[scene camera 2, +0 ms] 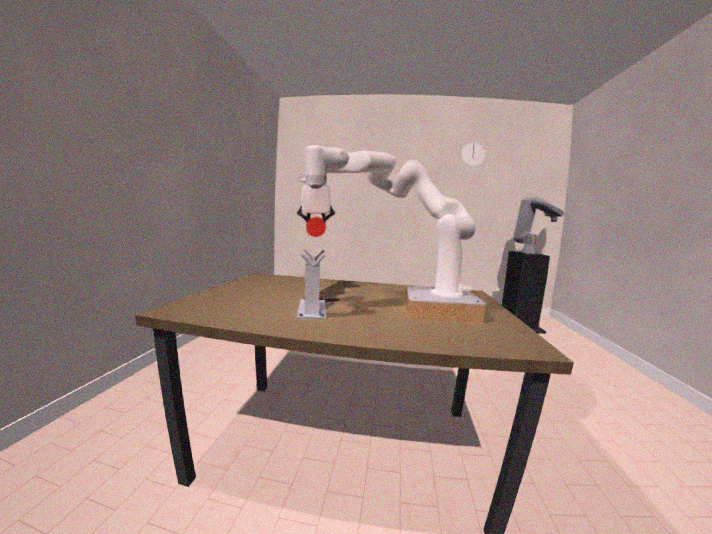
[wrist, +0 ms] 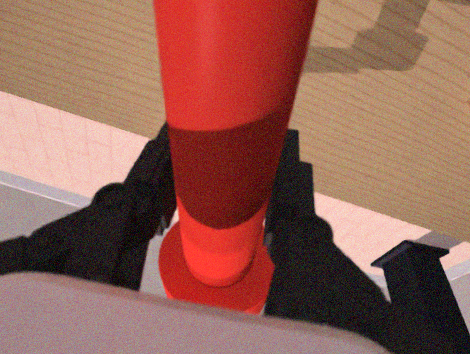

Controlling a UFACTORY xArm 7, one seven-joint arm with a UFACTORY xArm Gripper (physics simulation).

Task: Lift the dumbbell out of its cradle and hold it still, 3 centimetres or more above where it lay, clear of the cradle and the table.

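Frame: origin at the arm's base, x back, y right, z up, level; millimetres.
Seen in the pictures: gripper, fingertip midpoint: [wrist: 232,147]; arm's base, link origin: [scene camera 2: 446,293].
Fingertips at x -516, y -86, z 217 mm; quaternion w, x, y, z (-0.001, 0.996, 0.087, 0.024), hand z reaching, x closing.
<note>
Pixels of each thing's top centre, then the offset from my fingertips to it. Level surfaces: height alone.
- red dumbbell, top centre: [wrist: 208,261] [scene camera 2: 316,217] dx -2, dy +7, dz +57 mm
- grey cradle, top centre: [scene camera 2: 313,251] dx -8, dy -1, dz -67 mm
- table, surface height: dz -283 mm
The red dumbbell [scene camera 2: 315,227] [wrist: 222,175] hangs in the air in my gripper [scene camera 2: 315,219] [wrist: 232,147]. In the scene view its round end faces the camera and hides most of the fingertips. In the wrist view the black fingers lie against both sides of its red bar, with a wider disc at the lower end. The gripper is shut on the dumbbell. The grey cradle [scene camera 2: 312,287], a post with V-shaped prongs on a flat base, stands on the table [scene camera 2: 230,313] below. A visible gap separates the dumbbell from the prongs.
The arm's base plate on a wooden block [scene camera 2: 445,310] stands on the right part of the table. A second, grey arm [scene camera 2: 524,221] stands on a black pedestal [scene camera 2: 524,290] beyond the table at the right. A clock [scene camera 2: 473,154] hangs on the back wall.
</note>
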